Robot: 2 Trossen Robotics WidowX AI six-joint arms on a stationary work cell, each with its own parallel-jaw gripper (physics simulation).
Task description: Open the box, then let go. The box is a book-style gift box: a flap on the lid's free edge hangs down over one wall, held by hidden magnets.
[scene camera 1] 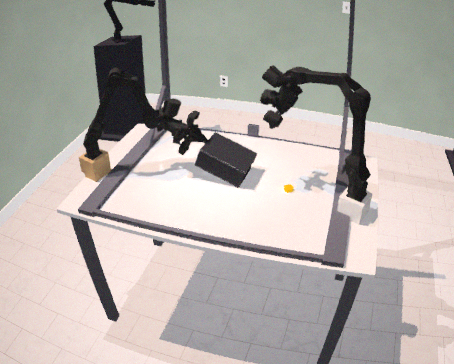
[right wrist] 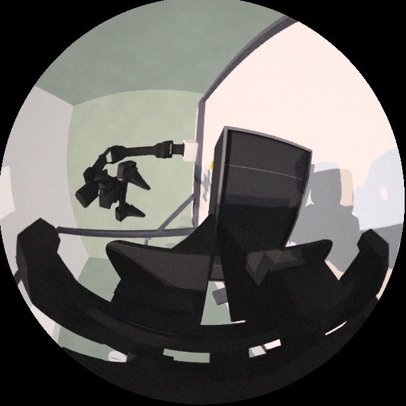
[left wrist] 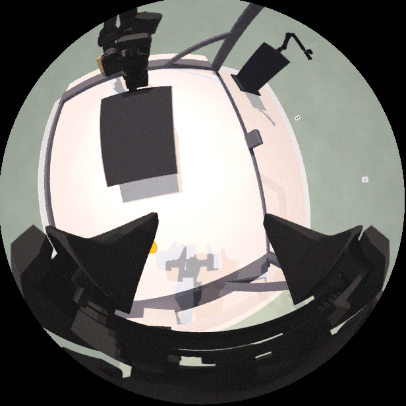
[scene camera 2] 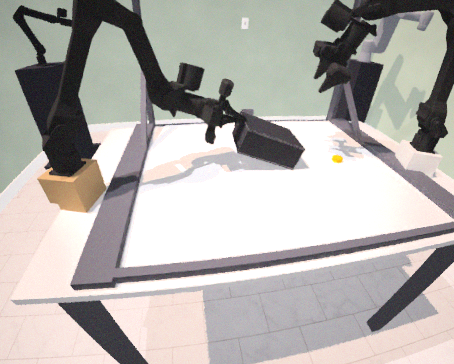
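Where they show: left gripper, fingertip midpoint: (scene camera 2: pixel 317 85); right gripper, fingertip midpoint: (scene camera 1: pixel 207 141) (scene camera 2: pixel 245 120); left arm's base, origin of the base link: (scene camera 1: pixel 356 195) (scene camera 2: pixel 421 148); right arm's base, origin of the base link: (scene camera 1: pixel 93 154) (scene camera 2: pixel 68 168).
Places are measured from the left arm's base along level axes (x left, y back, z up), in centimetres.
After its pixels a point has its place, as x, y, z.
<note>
The dark box (scene camera 1: pixel 226 159) {13.2, -49.7, 2.1} (scene camera 2: pixel 269 142) {16.2, -52.2, 1.5} (left wrist: pixel 140 135) (right wrist: pixel 265 185) looks closed and is tilted, with its near right end low and a shadow beside it. Which face carries the flap is hard to tell. My right gripper (scene camera 1: pixel 203 139) {11.5, -60.4, 5.5} (scene camera 2: pixel 239 119) {11.5, -60.4, 5.5} (right wrist: pixel 215 219) is shut on the box at its upper left end; the exact grip is partly hidden by the dark fingers. My left gripper (scene camera 1: pixel 270 107) (scene camera 2: pixel 320 84) {-4.3, -39.4, 14.8} (left wrist: pixel 213 218) (right wrist: pixel 146 203) is open and empty, high above the table, up and to the right of the box in both scene views and apart from it.
A small orange object (scene camera 1: pixel 288 188) {3.4, -27.5, -7.0} (scene camera 2: pixel 337 159) {4.1, -28.2, -7.1} (left wrist: pixel 154 247) lies on the white table (scene camera 1: pixel 215 215) {31.4, -40.0, -8.3} (scene camera 2: pixel 225 220) {40.2, -59.4, -8.3}, right of the box in the scene views. Dark frame bars (scene camera 1: pixel 210 236) {42.6, -32.5, -6.3} (scene camera 2: pixel 280 256) {49.0, -46.6, -6.3} edge the table, with uprights (scene camera 1: pixel 164 50) {-6.0, -101.9, 33.8} (scene camera 1: pixel 350 65) {-37.4, -22.9, 35.2} at its far corners.
</note>
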